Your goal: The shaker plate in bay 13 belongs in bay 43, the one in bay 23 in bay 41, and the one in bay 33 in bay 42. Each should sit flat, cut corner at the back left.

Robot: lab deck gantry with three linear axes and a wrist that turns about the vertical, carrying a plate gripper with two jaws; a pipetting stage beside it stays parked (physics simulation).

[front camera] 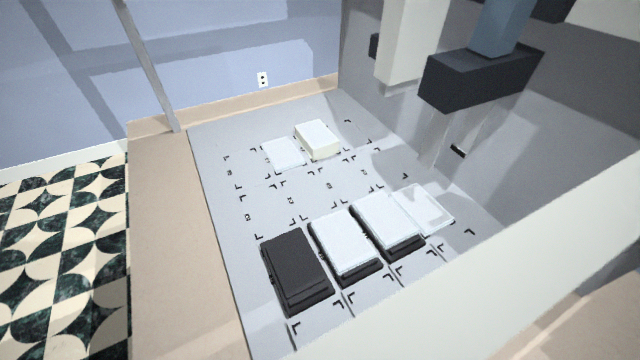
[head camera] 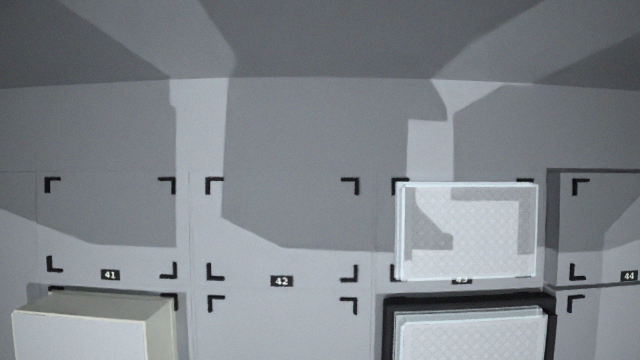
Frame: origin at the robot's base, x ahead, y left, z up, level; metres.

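Seen in the pictures: gripper, fingertip midpoint: [front camera: 441, 158]; robot's base at its link origin: [front camera: 225, 158].
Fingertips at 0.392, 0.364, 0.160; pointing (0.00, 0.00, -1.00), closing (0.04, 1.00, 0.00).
Offsets run from my fingertips to a thing's top centre, as dx, dy, dz. "spot": to the spot under its first point.
A clear plate @(+0.000, +0.000, -0.146) [front camera: 424, 209] [head camera: 467, 230] lies flat on bay 43, partly over its label; its cut corner cannot be made out. In the front view, a black shaker @(+0.004, -0.320, -0.129) [front camera: 297, 267] in bay 13 carries no plate. A clear plate @(-0.001, -0.213, -0.123) [front camera: 345, 240] lies on the shaker in bay 23. Another plate @(-0.005, -0.106, -0.123) [front camera: 385, 217] [head camera: 475, 340] lies on the shaker @(spot: -0.073, -0.077, -0.141) [head camera: 388, 325] in bay 33. Bays 41 and 42 show their corner marks and labels in the head view, with no plate. My gripper [front camera: 444, 156] hangs above the deck, its jaws apart with nothing between them; it does not show in the head view.
A cream block @(-0.328, -0.107, -0.118) [front camera: 317, 139] [head camera: 80, 335] stands in bay 31, beside a clear plate @(-0.328, -0.214, -0.146) [front camera: 283, 154] in bay 21. The pale pipetting stage [front camera: 410, 45] hangs beside my gripper. A grey wall rises behind the deck, and a pale beam [front camera: 450, 300] crosses the front view's lower right.
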